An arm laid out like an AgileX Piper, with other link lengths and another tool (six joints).
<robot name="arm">
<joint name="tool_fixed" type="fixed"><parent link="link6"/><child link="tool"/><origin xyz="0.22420 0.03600 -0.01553" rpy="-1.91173 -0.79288 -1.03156"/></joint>
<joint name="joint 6" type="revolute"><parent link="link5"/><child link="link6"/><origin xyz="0.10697 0.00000 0.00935" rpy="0.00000 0.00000 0.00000"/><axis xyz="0.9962 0 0.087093"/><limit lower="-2.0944" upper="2.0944"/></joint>
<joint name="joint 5" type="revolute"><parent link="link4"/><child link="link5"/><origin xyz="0.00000 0.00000 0.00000" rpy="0.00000 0.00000 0.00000"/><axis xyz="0 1 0"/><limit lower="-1.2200" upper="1.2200"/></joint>
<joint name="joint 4" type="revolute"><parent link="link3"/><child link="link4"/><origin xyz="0.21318 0.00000 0.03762" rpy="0.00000 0.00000 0.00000"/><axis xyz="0.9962 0 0.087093"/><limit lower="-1.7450" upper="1.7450"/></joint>
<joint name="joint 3" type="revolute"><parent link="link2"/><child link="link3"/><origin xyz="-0.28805 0.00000 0.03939" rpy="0.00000 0.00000 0.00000"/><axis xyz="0 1 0"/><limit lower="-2.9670" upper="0.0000"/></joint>
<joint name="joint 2" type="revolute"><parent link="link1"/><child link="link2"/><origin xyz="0.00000 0.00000 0.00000" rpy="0.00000 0.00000 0.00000"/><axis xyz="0 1 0"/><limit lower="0.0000" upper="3.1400"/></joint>
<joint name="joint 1" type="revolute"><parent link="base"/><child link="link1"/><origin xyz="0.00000 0.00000 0.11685" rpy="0.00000 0.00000 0.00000"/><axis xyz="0 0 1"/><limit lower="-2.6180" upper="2.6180"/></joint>
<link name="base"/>
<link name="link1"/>
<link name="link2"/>
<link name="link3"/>
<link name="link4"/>
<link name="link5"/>
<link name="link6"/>
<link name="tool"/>
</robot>
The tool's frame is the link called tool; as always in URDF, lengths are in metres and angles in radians.
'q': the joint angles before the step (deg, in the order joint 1, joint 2, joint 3, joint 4, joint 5, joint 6). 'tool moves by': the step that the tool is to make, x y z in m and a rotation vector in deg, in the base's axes. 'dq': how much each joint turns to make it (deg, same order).
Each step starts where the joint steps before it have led.
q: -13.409, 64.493, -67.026, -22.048, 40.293, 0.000
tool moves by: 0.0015, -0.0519, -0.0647, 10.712, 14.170, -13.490
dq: -7.463, 19.690, -17.535, 4.138, 15.935, 1.813
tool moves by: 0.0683, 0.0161, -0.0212, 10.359, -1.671, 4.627
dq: -4.981, 13.541, -13.501, 16.891, 1.089, -10.630
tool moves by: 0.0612, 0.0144, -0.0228, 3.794, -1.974, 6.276
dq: -0.007, 10.997, -9.245, 8.743, -1.523, -7.228
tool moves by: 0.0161, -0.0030, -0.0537, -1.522, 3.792, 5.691
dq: 0.581, 7.726, -1.624, 1.005, -2.566, -6.831
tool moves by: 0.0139, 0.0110, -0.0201, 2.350, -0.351, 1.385
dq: 0.118, 3.133, 0.015, 3.620, -2.162, -2.347
